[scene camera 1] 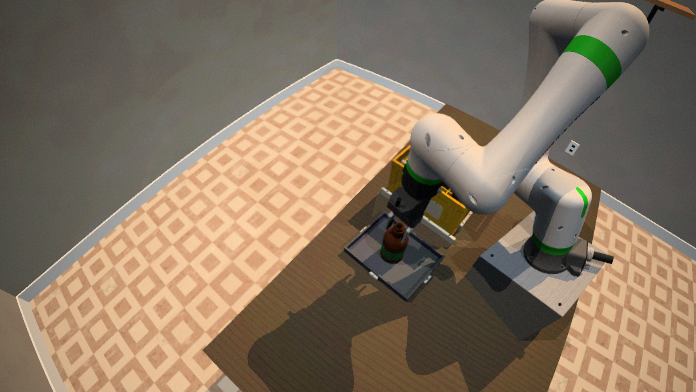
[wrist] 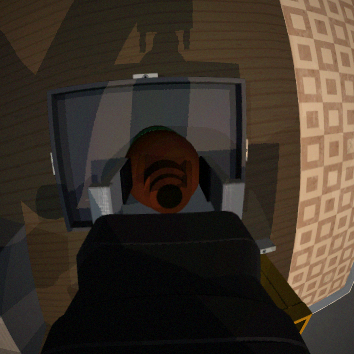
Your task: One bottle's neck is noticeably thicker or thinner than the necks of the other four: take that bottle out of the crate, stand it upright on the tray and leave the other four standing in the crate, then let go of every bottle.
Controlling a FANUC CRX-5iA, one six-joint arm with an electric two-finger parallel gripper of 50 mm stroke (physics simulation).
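Seen in the pictures: gripper, fingertip midpoint: [scene camera 1: 395, 233] [wrist: 165, 170]; arm's base, link origin: [scene camera 1: 547, 254].
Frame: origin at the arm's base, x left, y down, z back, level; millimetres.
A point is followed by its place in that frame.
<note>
A brown bottle [scene camera 1: 395, 243] @[x 150, y 68, z -420 mm] [wrist: 162, 155] @[x 142, y 60, z -432 mm] with a green label has its base on the grey tray [scene camera 1: 364, 251] @[x 162, y 177, z -505 mm] [wrist: 215, 110] @[x 158, y 177, z -518 mm]. In the wrist view its neck sits off-centre toward the gripper body, and the bottle looks tilted that way rather than fully upright. My gripper [scene camera 1: 398, 230] @[x 133, y 47, z -431 mm] [wrist: 165, 170] @[x 133, y 47, z -431 mm] is open, with a finger on each side of the bottle's upper part and gaps visible beside the neck. The yellow crate [scene camera 1: 456, 215] @[x -27, y 57, z -298 mm] [wrist: 282, 287] @[x -76, y 69, z -541 mm] stands behind the tray, partly covered by the arm. The other four bottles are hidden from both views.
A pale bar [scene camera 1: 440, 230] @[x -21, y 155, z -325 mm] [wrist: 267, 249] @[x -72, y 152, z -558 mm] lies between the tray and the crate. The robot's metal base block [scene camera 1: 525, 295] @[x 152, y 9, z -32 mm] stands to the right of the tray in the scene view. The wooden table [scene camera 1: 310, 300] @[x 385, y 183, z -556 mm] ends at the left beside the patterned floor.
</note>
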